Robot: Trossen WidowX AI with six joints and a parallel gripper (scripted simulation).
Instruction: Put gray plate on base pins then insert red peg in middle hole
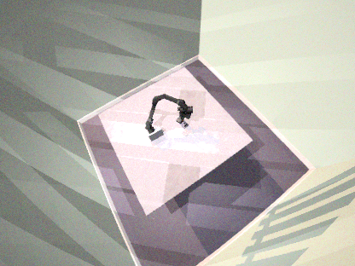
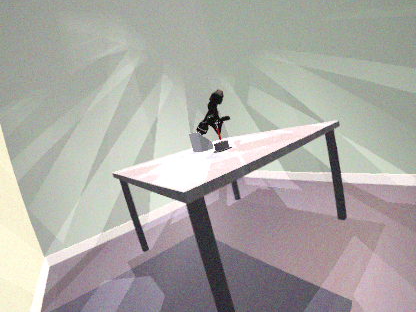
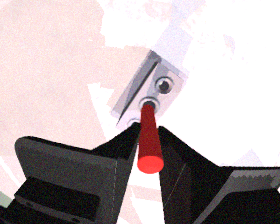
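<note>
Now: the gray plate 7 cm below my gripper tip. Also, from my gripper tip: base: 10 cm below; red peg: right at my gripper tip.
</note>
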